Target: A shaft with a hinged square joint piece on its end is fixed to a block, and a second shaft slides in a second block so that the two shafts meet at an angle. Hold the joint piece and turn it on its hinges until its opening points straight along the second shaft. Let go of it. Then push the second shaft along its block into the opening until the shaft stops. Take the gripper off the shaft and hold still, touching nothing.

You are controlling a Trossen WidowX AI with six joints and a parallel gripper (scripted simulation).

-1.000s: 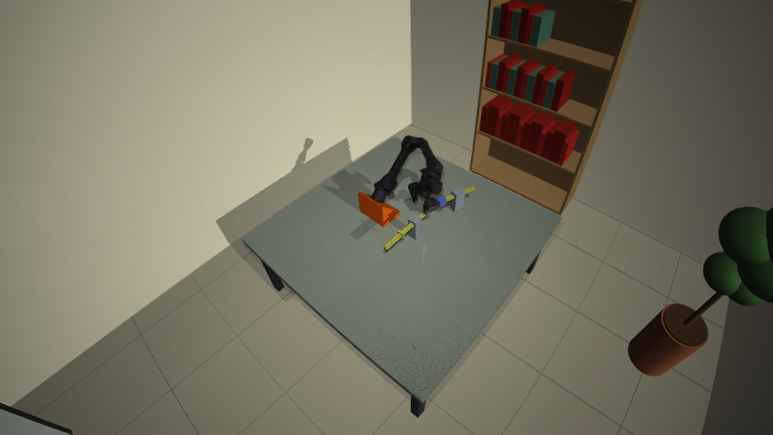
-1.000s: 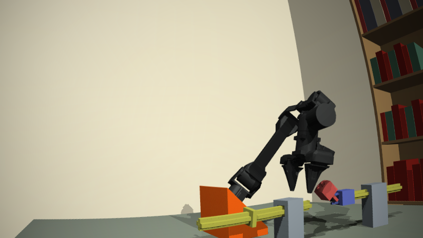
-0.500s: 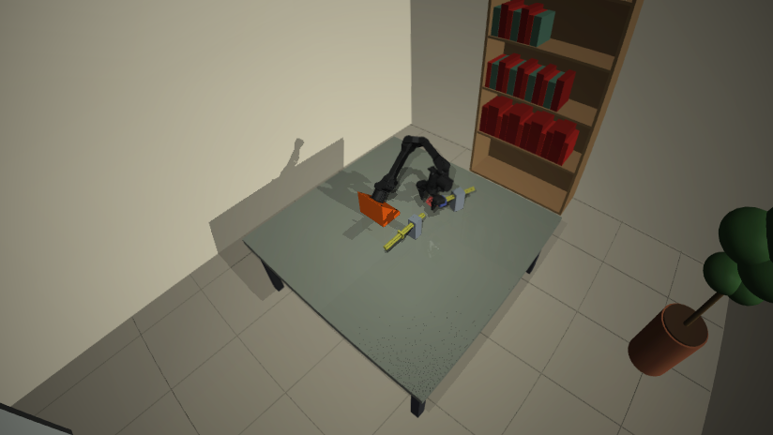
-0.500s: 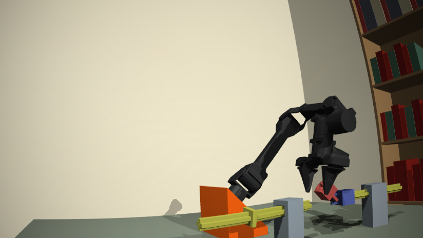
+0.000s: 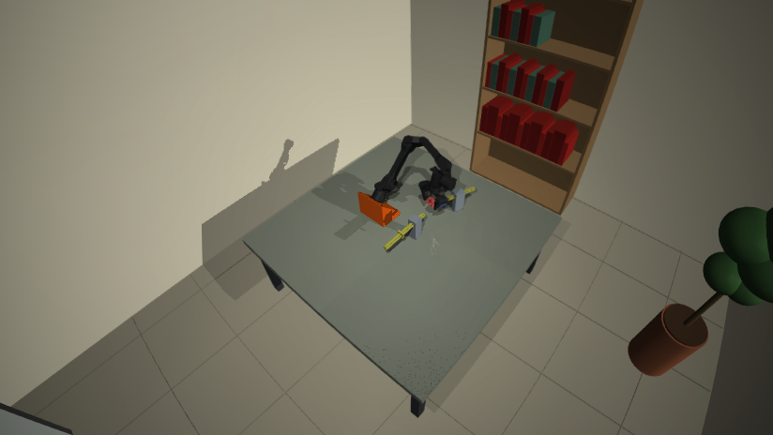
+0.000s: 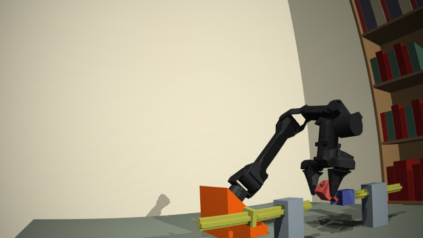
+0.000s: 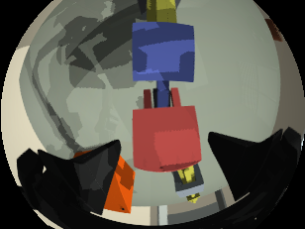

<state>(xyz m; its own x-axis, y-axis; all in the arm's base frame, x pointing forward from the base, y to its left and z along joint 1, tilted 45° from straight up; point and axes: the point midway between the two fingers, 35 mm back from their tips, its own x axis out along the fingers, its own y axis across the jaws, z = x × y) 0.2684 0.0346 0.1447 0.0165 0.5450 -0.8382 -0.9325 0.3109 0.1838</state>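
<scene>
My gripper tip is 20 mm to the right of the red joint piece and 10 mm below it.
</scene>
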